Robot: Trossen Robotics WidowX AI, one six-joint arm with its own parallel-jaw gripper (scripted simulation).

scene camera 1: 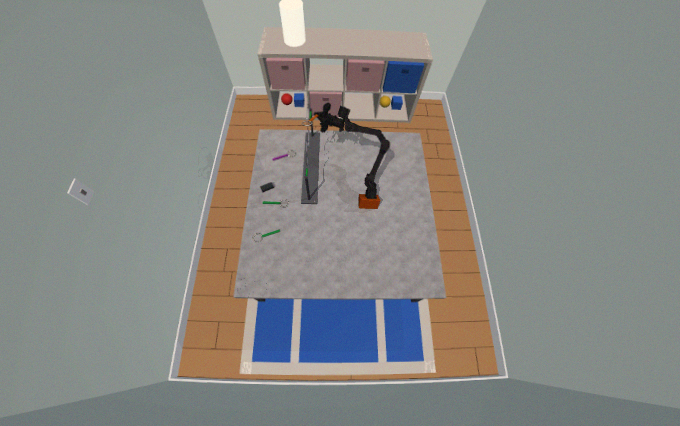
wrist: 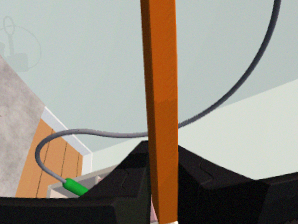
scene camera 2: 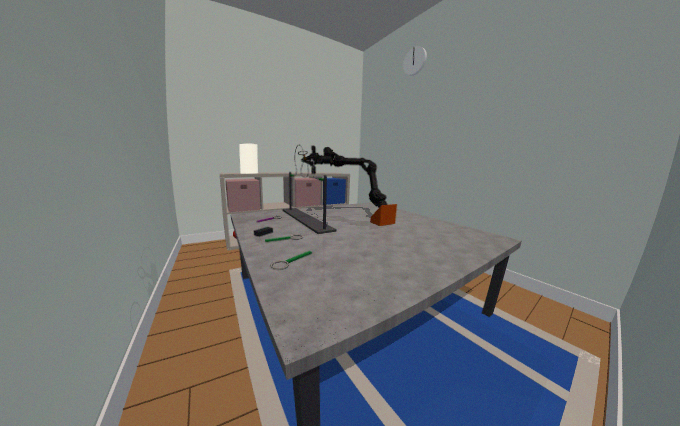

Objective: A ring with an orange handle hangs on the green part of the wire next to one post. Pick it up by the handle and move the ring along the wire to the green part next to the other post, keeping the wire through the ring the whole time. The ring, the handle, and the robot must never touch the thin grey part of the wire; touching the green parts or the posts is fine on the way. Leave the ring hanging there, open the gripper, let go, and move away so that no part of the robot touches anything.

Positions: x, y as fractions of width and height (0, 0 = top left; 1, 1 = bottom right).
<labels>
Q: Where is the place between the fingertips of the gripper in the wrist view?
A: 0.52, 0.66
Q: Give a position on a dark wire stand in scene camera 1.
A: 0.46, 0.36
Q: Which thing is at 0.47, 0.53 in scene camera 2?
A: A dark wire stand.
</labels>
